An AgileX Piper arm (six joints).
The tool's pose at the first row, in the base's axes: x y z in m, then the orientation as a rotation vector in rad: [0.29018 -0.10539 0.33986 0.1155 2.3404 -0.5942]
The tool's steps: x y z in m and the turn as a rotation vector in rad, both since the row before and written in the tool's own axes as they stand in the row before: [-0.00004 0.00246 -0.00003 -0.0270 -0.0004 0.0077]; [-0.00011 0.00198 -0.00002 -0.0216 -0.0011 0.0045]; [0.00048 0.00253 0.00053 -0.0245 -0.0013 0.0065]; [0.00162 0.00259 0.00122 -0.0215 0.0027 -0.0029]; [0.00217 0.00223 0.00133 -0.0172 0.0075 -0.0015]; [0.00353 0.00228 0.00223 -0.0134 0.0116 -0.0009]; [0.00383 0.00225 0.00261 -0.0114 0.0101 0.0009]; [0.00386 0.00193 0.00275 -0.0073 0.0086 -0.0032]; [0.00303 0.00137 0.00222 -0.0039 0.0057 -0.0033]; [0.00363 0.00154 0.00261 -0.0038 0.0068 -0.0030]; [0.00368 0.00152 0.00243 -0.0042 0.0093 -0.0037]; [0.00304 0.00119 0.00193 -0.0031 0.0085 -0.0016]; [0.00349 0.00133 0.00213 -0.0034 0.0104 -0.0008]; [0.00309 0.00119 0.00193 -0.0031 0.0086 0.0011]
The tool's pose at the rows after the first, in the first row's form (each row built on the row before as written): [0.29079 -0.10318 0.33896 0.1119 2.3457 -0.5586]; [0.29132 -0.10138 0.33833 0.1069 2.3492 -0.5309]; [0.29186 -0.09932 0.33679 0.1028 2.3526 -0.4987]; [0.29199 -0.09750 0.33405 0.0901 2.3605 -0.4748]; [0.29167 -0.09605 0.33101 0.0823 2.3717 -0.4555]; [0.29088 -0.09492 0.32646 0.0779 2.3860 -0.4406]; [0.29004 -0.09392 0.32148 0.0762 2.3981 -0.4271]; [0.28916 -0.09322 0.31649 0.0711 2.4084 -0.4203]; [0.28844 -0.09281 0.31258 0.0667 2.4152 -0.4174]; [0.28750 -0.09239 0.30796 0.0629 2.4230 -0.4146]; [0.28637 -0.09193 0.30346 0.0586 2.4334 -0.4117]; [0.28534 -0.09158 0.29983 0.0572 2.4426 -0.4092]; [0.28407 -0.09118 0.29574 0.0570 2.4536 -0.4061]; [0.28293 -0.09081 0.29210 0.0589 2.4625 -0.4024]
